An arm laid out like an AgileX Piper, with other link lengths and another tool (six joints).
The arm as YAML. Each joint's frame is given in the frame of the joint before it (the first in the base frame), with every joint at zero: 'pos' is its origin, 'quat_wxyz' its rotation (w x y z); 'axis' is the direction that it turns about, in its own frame. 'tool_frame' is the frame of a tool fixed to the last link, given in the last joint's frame.
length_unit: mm
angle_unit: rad
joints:
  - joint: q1
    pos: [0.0, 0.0, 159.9]
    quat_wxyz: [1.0, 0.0, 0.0, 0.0]
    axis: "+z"
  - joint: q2
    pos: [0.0, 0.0, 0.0]
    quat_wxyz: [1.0, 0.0, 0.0, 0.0]
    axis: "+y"
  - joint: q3
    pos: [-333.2, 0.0, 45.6]
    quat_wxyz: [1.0, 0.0, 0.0, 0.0]
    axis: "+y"
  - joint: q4
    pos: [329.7, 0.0, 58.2]
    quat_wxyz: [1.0, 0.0, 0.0, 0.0]
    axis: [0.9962, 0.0, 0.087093]
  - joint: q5
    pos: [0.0, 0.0, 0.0]
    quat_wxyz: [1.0, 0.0, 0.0, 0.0]
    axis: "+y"
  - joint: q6
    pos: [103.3, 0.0, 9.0]
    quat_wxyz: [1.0, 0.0, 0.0, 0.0]
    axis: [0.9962, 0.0, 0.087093]
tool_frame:
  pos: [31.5, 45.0, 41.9]
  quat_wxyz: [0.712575, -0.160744, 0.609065, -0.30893]
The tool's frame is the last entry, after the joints.
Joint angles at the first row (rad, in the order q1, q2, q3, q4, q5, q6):
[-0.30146 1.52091 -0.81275 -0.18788 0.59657 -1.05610]
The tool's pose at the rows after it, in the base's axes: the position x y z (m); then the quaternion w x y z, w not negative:
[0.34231 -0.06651 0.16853 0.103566 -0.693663 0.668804 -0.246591]
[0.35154 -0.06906 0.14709 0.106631 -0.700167 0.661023 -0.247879]
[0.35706 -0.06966 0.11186 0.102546 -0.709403 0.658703 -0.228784]
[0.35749 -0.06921 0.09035 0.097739 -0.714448 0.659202 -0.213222]
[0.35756 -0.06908 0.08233 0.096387 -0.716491 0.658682 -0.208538]
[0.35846 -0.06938 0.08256 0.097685 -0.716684 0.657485 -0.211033]
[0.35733 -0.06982 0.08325 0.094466 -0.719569 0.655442 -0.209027]
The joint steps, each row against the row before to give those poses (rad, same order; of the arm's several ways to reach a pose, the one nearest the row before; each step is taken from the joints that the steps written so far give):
[-0.00001 0.03750 0.00001 0.00000 -0.03548 -0.00113]
[0.00001 0.06648 -0.00112 -0.01184 -0.07185 -0.00271]
[0.00001 0.10259 -0.00060 -0.00234 -0.06444 -0.00712]
[0.00001 0.06119 -0.00044 -0.00031 -0.02833 -0.00314]
[-0.00001 0.02262 0.00001 -0.00181 -0.01305 -0.00074]
[-0.00001 0.00000 -0.00079 -0.00175 -0.00510 -0.00003]
[0.00000 -0.00183 -0.00146 -0.00502 0.00983 -0.00320]

